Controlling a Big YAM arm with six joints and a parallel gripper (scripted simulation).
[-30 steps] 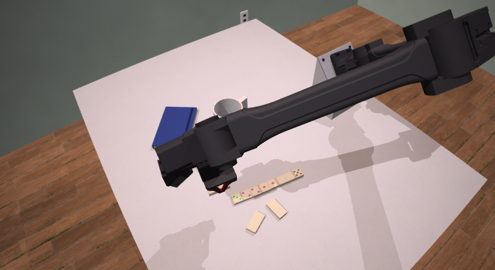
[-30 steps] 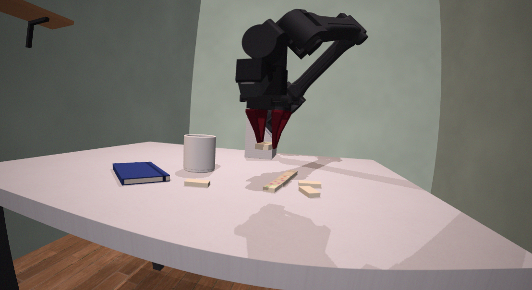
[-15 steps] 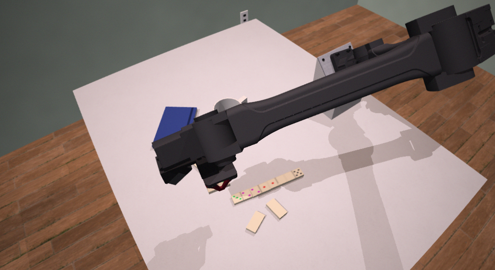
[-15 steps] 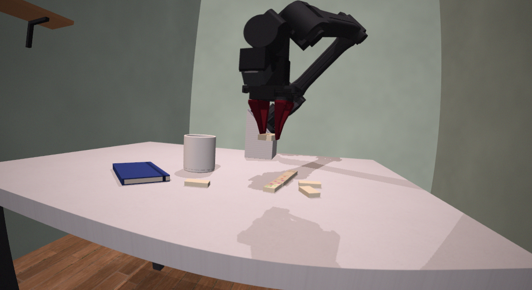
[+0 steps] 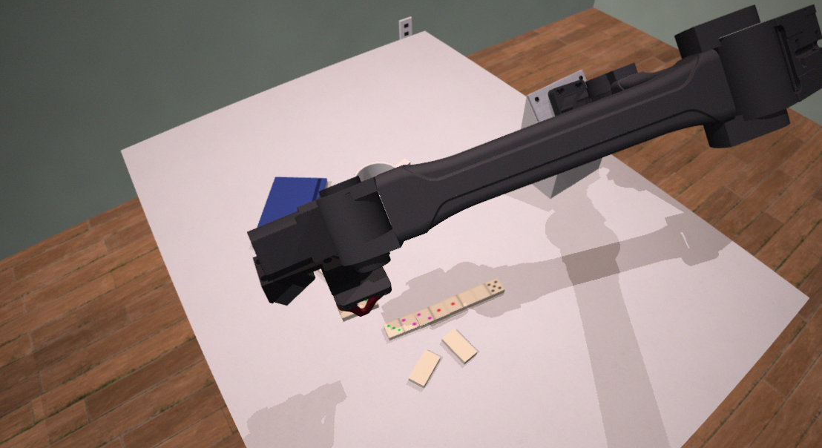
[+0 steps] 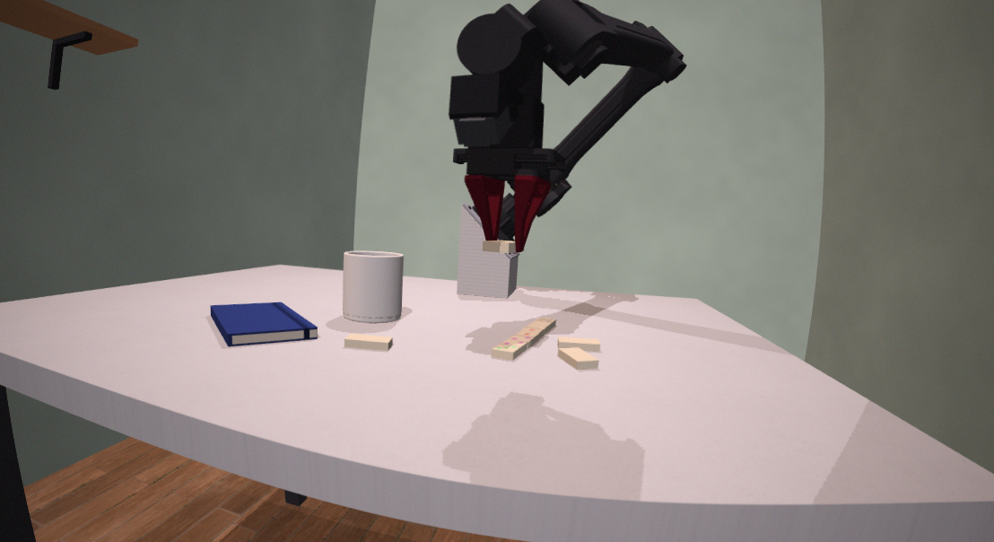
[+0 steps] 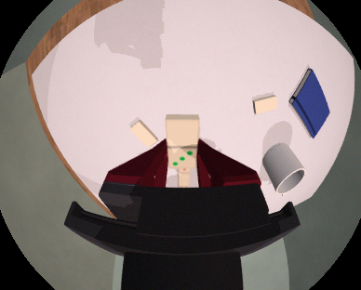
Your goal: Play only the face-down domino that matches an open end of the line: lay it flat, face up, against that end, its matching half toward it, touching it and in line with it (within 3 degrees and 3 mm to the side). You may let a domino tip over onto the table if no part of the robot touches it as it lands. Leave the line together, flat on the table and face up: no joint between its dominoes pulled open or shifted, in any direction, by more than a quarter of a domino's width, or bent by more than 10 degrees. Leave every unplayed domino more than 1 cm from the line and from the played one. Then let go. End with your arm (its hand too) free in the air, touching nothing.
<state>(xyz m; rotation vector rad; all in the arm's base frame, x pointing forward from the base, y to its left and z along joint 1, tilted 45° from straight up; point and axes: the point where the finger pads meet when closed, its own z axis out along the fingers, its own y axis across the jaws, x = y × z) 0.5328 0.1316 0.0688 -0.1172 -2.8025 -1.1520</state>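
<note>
My gripper is now right at the domino. Round my hand: white mug (23 cm to the right, 16 cm behind, 9 cm below); then blue notebook (33 cm to the right, 12 cm below, 1 cm behind).
</note>
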